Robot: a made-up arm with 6 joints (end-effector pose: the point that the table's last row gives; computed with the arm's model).
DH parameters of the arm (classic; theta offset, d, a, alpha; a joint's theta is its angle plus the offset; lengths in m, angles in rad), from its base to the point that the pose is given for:
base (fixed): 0 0.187 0 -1.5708
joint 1: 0 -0.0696 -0.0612 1.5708
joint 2: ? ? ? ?
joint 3: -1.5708 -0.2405 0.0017 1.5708
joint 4: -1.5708 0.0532 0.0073 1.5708
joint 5: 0.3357 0 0.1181 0
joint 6: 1.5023 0 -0.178 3.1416
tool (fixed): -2.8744 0.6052 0 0
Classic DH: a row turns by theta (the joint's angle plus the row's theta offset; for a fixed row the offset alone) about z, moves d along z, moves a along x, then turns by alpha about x.
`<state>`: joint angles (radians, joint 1 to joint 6).
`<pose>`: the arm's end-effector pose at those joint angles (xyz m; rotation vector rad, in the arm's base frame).
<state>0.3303 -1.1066 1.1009 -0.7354 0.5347 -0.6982</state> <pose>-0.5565 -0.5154 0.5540 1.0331 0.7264 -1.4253</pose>
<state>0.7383 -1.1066 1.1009 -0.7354 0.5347 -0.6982</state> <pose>-0.3653 -0.5154 0.7447 0.7463 1.0179 -1.6570</pose>
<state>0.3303 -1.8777 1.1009 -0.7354 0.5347 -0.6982</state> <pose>-0.6941 0.0179 0.6011 1.1505 0.1443 -2.0719</pose>
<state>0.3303 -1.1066 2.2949 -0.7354 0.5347 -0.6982</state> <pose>-0.7321 -0.4332 0.1687 1.5994 1.8441 -1.6701</pose>
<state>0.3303 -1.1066 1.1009 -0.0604 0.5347 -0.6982</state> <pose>-0.1521 -0.5351 0.5194 0.5859 1.1781 -1.0123</pose>
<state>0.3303 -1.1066 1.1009 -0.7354 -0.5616 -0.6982</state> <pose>-0.4343 -0.5564 0.5185 1.1511 0.0746 -0.4659</pose>
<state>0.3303 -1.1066 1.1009 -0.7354 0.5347 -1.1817</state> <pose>-0.4728 -0.5278 0.5634 1.1177 0.4349 -1.0060</pose>
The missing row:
joint 2: 0 0.0235 -0.2189 -1.5708
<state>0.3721 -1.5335 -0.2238 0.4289 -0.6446 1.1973</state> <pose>-0.0178 0.1851 0.9307 -0.9631 0.2214 -1.9502</pose>
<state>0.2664 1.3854 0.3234 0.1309 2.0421 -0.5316</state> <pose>0.3253 -0.3000 0.7828 -0.3475 0.1744 -0.0571</pose>
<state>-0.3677 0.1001 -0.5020 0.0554 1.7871 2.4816</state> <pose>-0.8415 -0.1138 0.3499 -0.9101 -0.5116 1.9420</pose>
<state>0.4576 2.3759 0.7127 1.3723 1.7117 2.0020</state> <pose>0.0762 -0.6712 0.3314 1.0608 -0.3425 -0.8642</pose>
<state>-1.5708 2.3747 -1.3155 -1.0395 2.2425 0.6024</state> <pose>0.1643 -0.0135 1.1024 -0.2912 -0.1166 0.0931</pose>
